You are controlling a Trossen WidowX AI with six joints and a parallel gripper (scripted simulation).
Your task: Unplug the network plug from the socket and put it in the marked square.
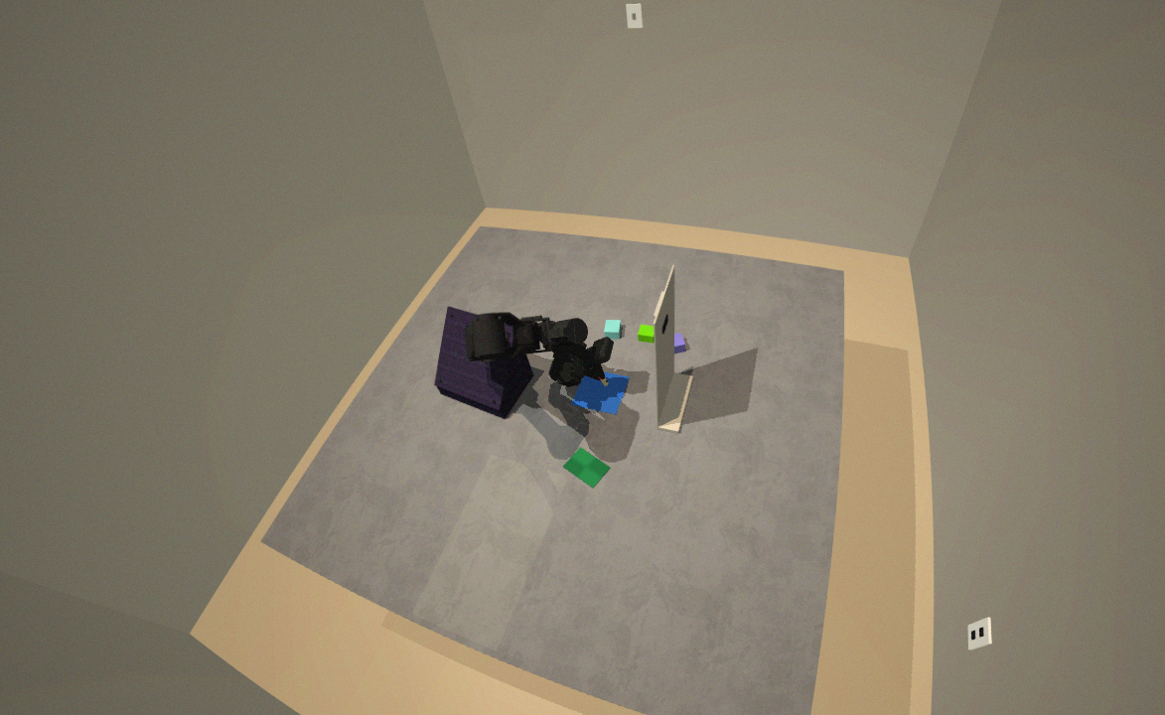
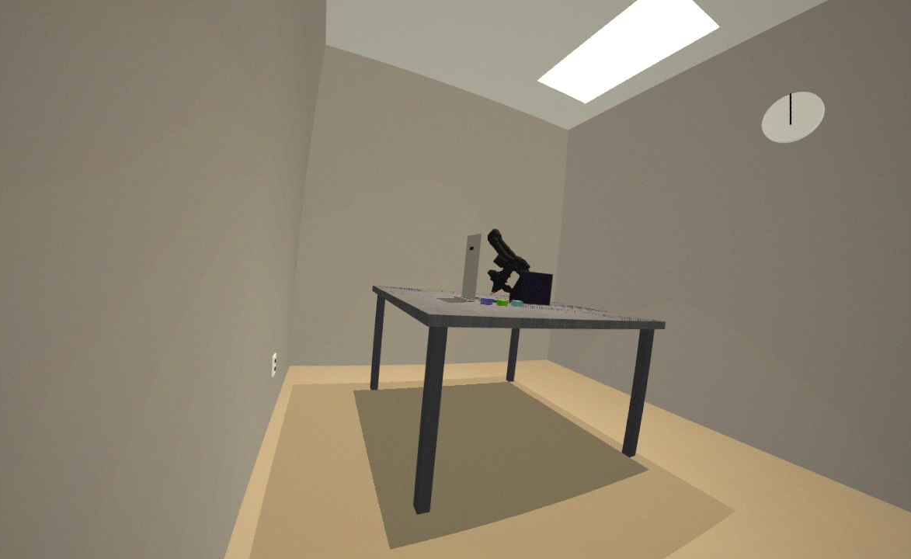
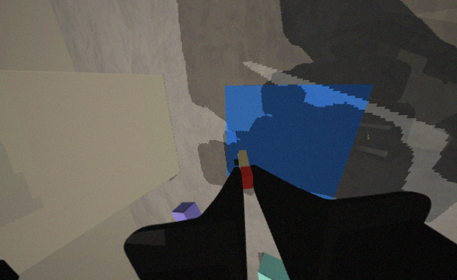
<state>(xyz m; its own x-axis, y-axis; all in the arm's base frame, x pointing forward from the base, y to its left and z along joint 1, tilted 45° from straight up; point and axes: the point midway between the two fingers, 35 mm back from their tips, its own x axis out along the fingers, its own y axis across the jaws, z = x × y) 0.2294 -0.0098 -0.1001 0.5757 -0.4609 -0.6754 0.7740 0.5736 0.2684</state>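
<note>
Right now the blue marked square is 10 mm behind my gripper tip and 50 mm below it. Also, from my gripper tip: cyan cube (70 mm behind, 190 mm to the left, 40 mm below); then upright beige panel (170 mm ahead, 20 mm to the left, 120 mm above); then network plug (right at my gripper tip).
</note>
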